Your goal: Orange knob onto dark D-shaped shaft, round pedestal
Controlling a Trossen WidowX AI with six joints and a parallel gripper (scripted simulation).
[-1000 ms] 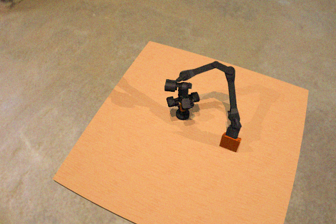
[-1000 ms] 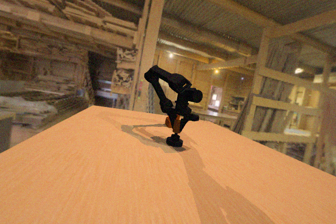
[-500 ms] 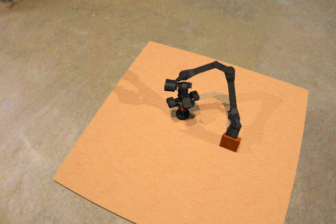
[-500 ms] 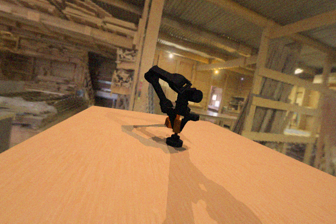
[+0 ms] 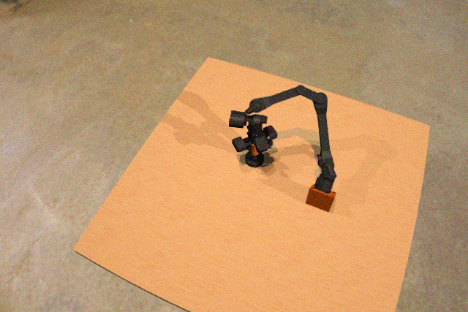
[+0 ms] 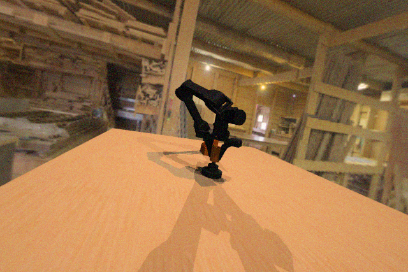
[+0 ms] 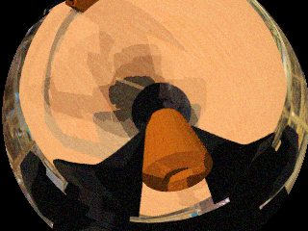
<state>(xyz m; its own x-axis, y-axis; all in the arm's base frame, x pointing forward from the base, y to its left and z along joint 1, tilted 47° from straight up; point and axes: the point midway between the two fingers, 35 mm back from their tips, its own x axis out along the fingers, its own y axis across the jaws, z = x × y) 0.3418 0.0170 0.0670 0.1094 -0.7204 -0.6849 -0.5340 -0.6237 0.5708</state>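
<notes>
Now: the orange knob 2 cm above my gripper tip. The rest, counted from my gripper tip: dark round pedestal: 4 cm below.
</notes>
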